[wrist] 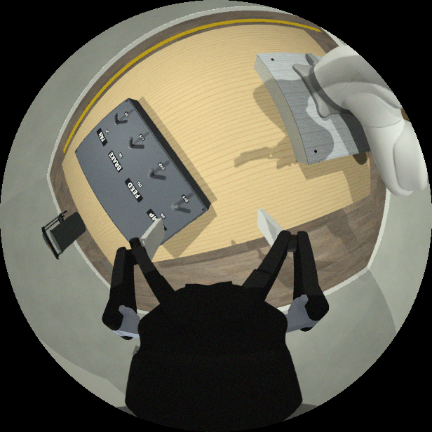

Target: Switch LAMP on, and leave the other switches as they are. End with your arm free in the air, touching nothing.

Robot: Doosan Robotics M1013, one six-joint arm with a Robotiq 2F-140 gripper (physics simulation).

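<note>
The dark grey switch panel lies on the left of the table, with four toggle switches in a row. The LAMP switch is at the panel's near end, closest to my gripper. Its label is partly hidden by the left fingertip. The FEED switch, the BRAKE switch and the FAN switch stand farther along. "OFF" marks are by the panel's right edge, "ON" marks by the labels. Which way the levers tilt is hard to tell. My gripper is wide open and empty, with its left fingertip overlapping the panel's near end in view.
A metal mounting plate with the white robot arm on it is at the upper right. A yellow line runs along the far edge of the wooden table. A dark boxy object is beyond the left edge.
</note>
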